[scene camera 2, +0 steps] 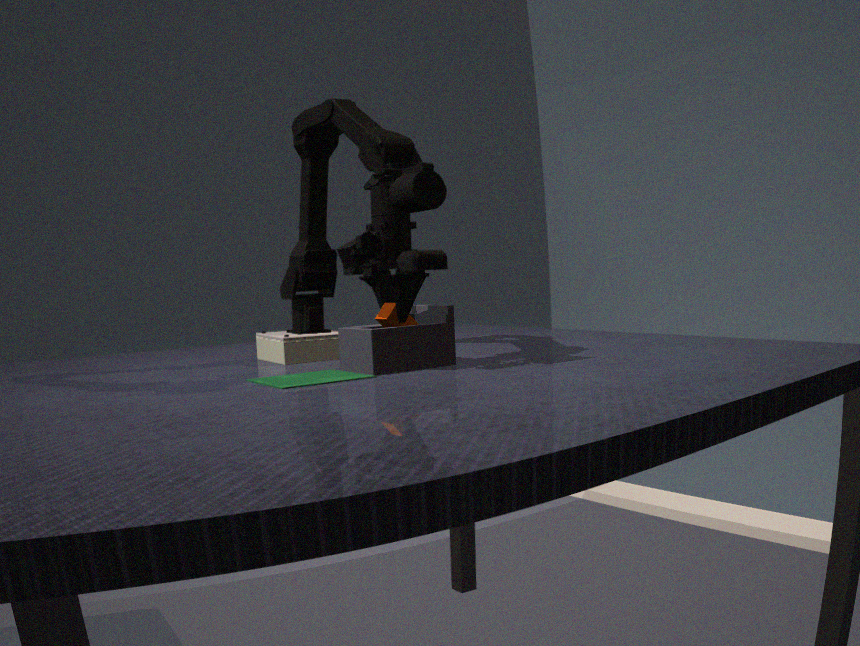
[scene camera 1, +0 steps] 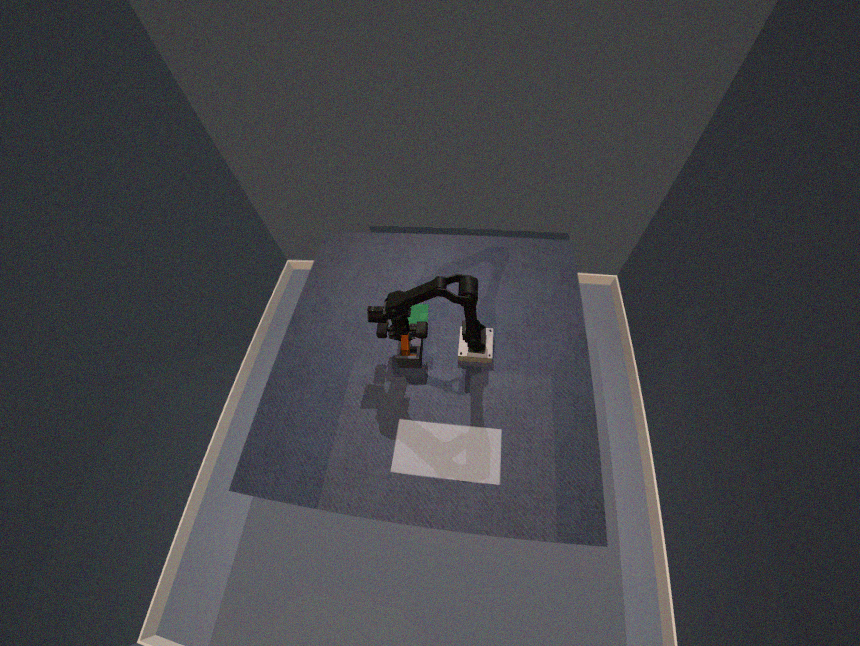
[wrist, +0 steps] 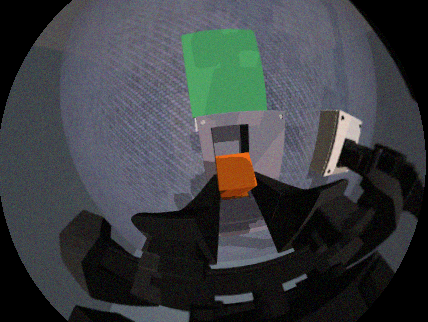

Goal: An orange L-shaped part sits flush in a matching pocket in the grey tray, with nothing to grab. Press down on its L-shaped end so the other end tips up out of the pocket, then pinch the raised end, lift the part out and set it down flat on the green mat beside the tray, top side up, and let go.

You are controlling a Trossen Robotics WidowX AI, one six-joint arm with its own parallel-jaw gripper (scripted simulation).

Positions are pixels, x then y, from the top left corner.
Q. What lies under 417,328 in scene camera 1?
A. My gripper.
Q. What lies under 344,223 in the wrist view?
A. My gripper.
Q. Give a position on a green mat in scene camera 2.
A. At 286,381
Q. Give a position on an orange L-shaped part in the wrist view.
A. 235,172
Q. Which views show my gripper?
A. Scene camera 2, scene camera 1 and the wrist view: all of them.
